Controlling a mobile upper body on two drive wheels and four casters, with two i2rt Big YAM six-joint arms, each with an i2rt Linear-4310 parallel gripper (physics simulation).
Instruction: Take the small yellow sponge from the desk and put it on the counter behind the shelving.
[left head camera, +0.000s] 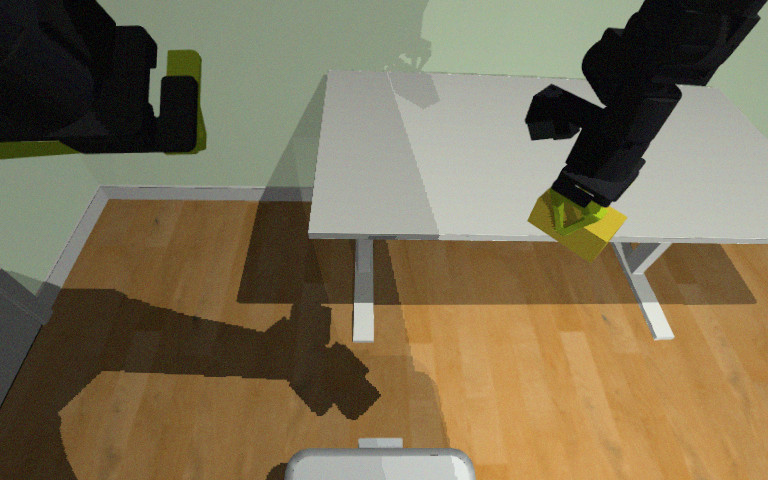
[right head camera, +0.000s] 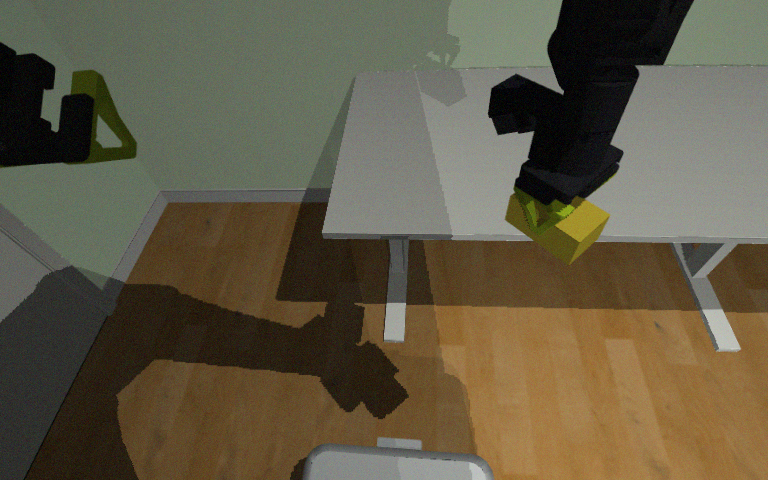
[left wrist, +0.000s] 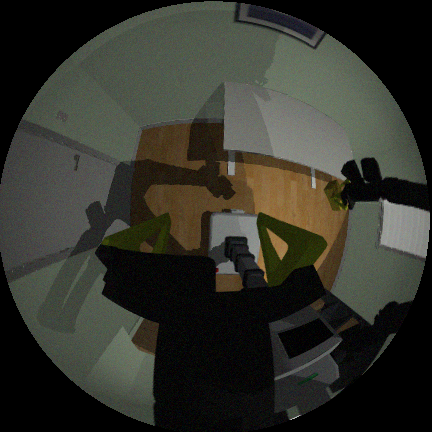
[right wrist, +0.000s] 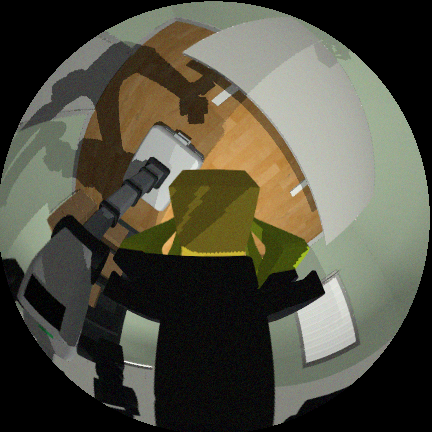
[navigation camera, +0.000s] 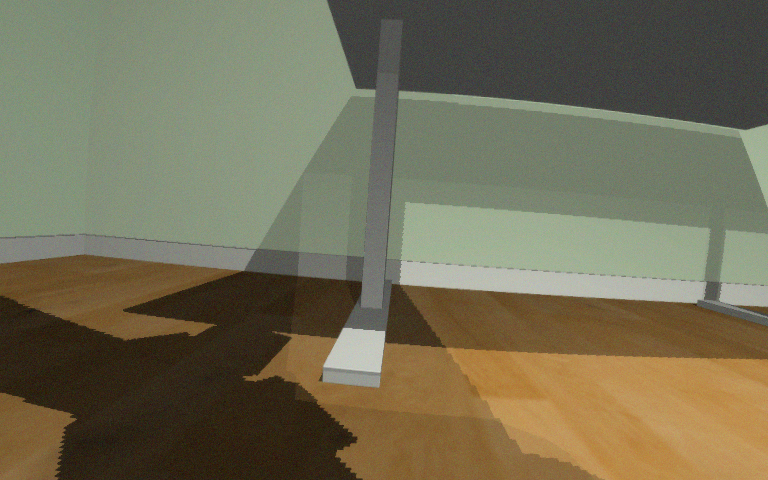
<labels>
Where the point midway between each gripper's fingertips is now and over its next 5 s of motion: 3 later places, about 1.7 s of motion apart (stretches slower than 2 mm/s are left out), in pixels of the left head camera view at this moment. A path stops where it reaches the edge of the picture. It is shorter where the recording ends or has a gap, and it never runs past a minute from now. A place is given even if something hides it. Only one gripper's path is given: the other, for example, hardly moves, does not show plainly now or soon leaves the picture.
My left gripper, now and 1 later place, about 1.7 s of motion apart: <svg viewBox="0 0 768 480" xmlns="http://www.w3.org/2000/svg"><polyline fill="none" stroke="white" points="142,143 694,158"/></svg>
</labels>
